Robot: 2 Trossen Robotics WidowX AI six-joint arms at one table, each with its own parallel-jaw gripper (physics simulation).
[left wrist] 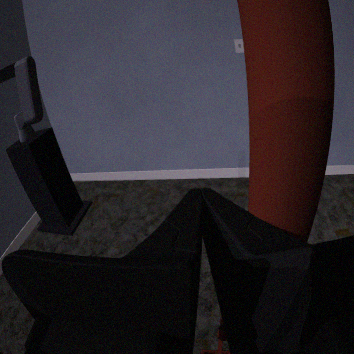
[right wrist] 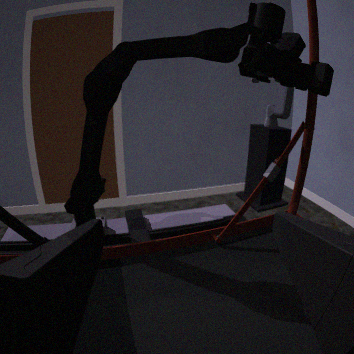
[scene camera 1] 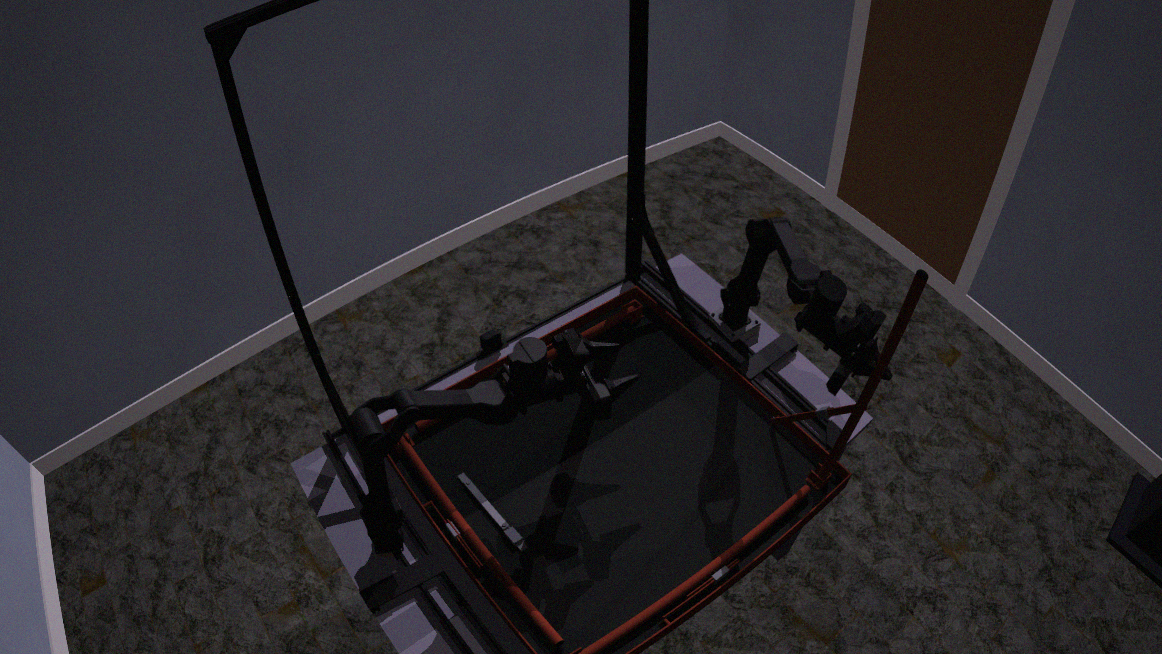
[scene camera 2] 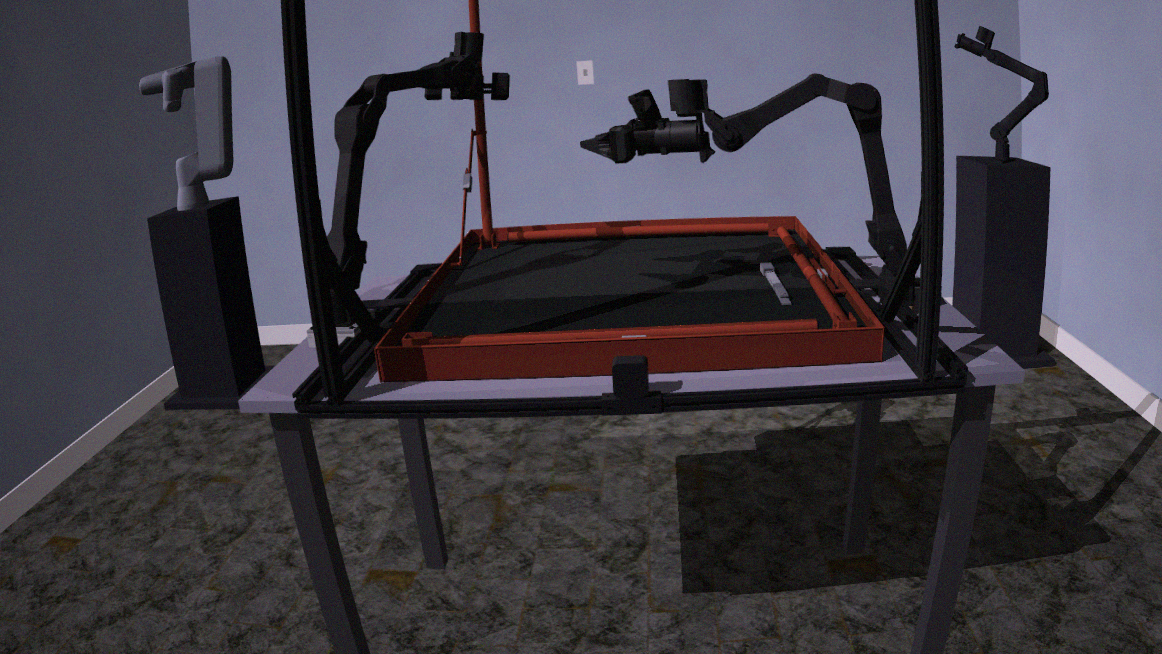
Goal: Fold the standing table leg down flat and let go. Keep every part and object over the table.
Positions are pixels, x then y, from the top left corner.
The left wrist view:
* my left gripper: 199, 197
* red table leg: 289, 60
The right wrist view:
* my left gripper: 309, 83
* my right gripper: 189, 226
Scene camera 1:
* my left gripper: 891, 378
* pale bar: 515, 538
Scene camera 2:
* my left gripper: 467, 91
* my right gripper: 588, 141
